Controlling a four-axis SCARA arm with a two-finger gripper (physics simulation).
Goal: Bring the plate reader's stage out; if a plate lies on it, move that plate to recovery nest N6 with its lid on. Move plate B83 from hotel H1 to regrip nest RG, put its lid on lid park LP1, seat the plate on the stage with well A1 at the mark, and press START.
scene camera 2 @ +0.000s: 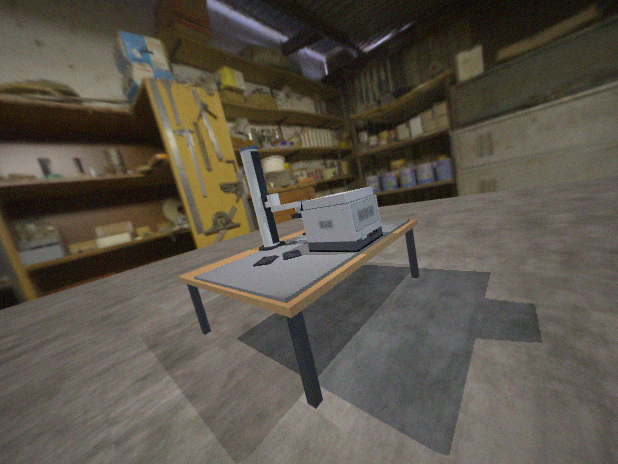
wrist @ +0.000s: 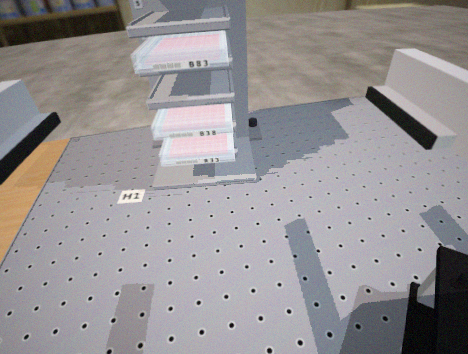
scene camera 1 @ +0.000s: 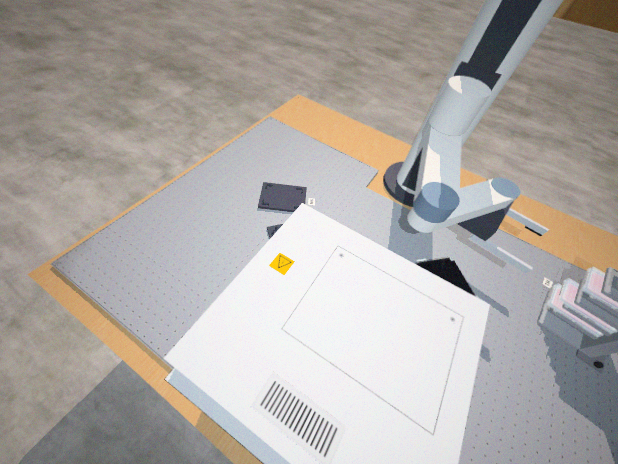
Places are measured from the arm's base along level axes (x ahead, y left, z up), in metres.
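Pixels of known places: gripper, between the fingertips: (wrist: 210,84) (scene camera 1: 537,250); arm's base, origin of its link: (scene camera 2: 272,246) (scene camera 1: 412,185).
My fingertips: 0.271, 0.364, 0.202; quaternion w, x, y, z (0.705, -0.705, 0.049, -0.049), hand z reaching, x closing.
Ahead of a thing's pixels: the offset from my fingertips to its top centre, as dx, dy, dz. "spot": to the spot under its first point.
Plate B83 {-0.003, +0.196, -0.013} (wrist: 182,49) is lidded, pink-topped, and lies in a middle slot of hotel H1 {spot: +0.066, +0.251, -0.090} (wrist: 240,82) in the wrist view, above plates B38 {-0.003, +0.196, -0.084} (wrist: 192,120) and B33 {-0.003, +0.196, -0.119} (wrist: 197,147). My gripper (scene camera 1: 539,250) (wrist: 210,84) is wide open and empty, its fingers apart from the hotel. The white plate reader {+0.531, -0.332, +0.158} (scene camera 1: 375,340) (scene camera 2: 330,220) stands on the table. Its black stage {spot: +0.115, -0.143, -0.129} (scene camera 1: 447,274) (wrist: 452,300) shows in part outside the housing; no plate shows on that part. The START button, RG and LP1 cannot be made out.
A dark nest {+0.131, -0.733, -0.171} (scene camera 1: 282,196) (scene camera 2: 265,260) lies beyond the reader's corner, its small tag hard to read. A second dark nest {+0.248, -0.598, -0.169} (scene camera 1: 273,230) (scene camera 2: 291,255) is close to the reader. The H1 tag {-0.108, +0.159, -0.189} (wrist: 131,196) lies before the hotel. The arm's column (scene camera 2: 258,195) stands at the table edge.
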